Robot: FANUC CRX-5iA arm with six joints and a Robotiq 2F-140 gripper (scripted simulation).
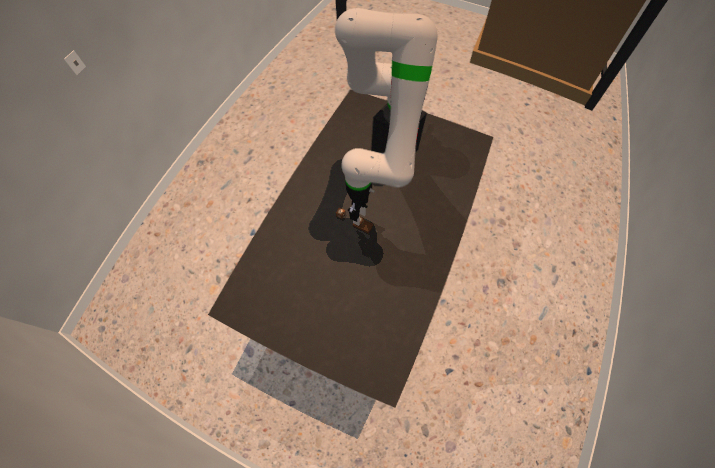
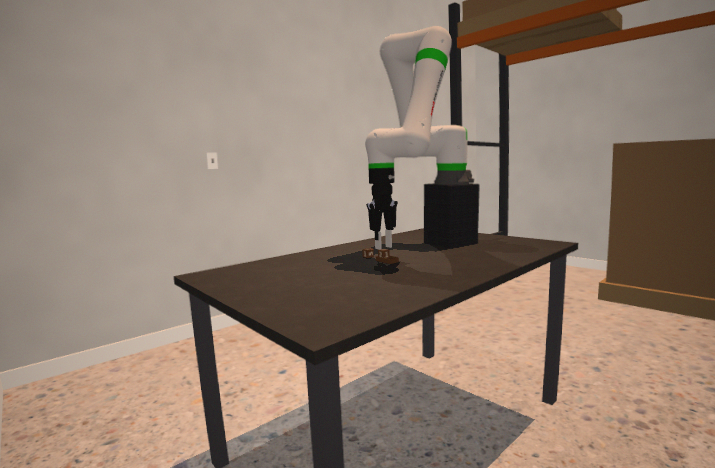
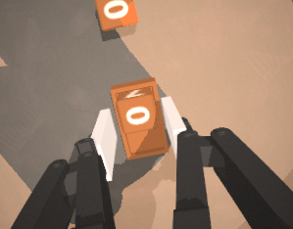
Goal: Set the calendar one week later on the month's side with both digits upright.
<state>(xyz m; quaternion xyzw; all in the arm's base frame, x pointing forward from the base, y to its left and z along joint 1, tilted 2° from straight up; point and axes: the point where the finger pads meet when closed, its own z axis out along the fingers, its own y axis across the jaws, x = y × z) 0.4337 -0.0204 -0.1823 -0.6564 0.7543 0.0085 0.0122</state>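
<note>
Now: hand 2 cm to the right of the brown tray and 7 cm above it.
</note>
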